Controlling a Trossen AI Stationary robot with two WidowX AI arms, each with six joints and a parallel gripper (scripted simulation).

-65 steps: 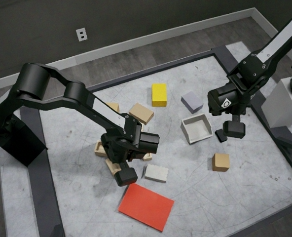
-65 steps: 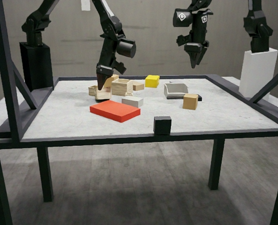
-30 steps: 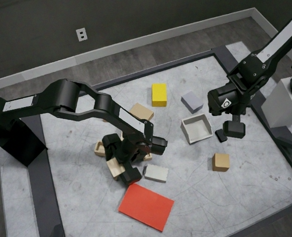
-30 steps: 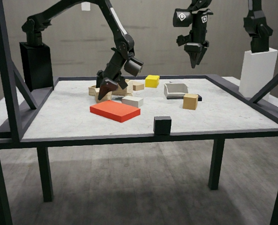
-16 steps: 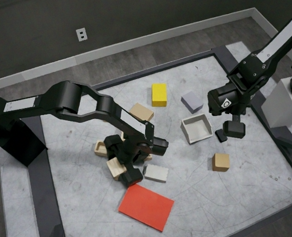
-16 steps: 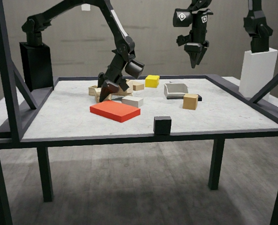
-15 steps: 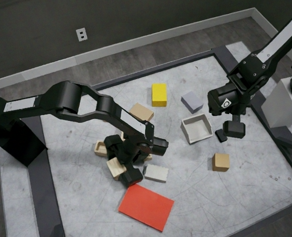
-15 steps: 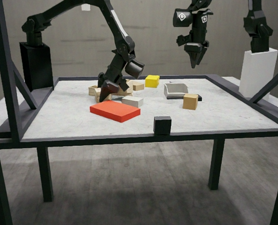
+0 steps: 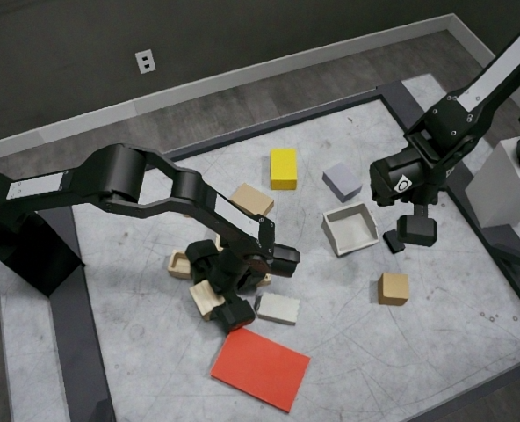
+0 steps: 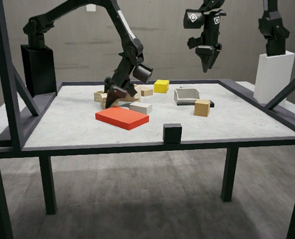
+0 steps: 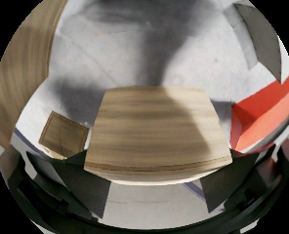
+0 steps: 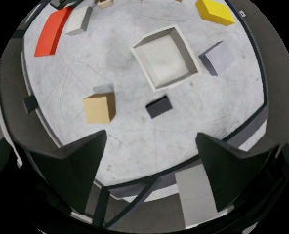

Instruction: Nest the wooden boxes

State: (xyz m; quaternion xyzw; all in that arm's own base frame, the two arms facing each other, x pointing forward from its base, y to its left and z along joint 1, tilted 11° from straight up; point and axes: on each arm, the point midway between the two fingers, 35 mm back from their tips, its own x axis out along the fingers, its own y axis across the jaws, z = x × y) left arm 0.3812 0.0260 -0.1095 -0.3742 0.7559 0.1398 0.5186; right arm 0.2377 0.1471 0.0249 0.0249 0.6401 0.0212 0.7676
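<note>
Right now my left hand is 40 mm past the white block, 130 mm to the left of it and 20 mm above it. The rest, counted from my left hand: red slab: 150 mm behind, 80 mm to the right, 30 mm below; then tan block: 220 mm ahead, 110 mm to the right, 20 mm below; then white tray: 110 mm ahead, 310 mm to the right, 10 mm below.
</note>
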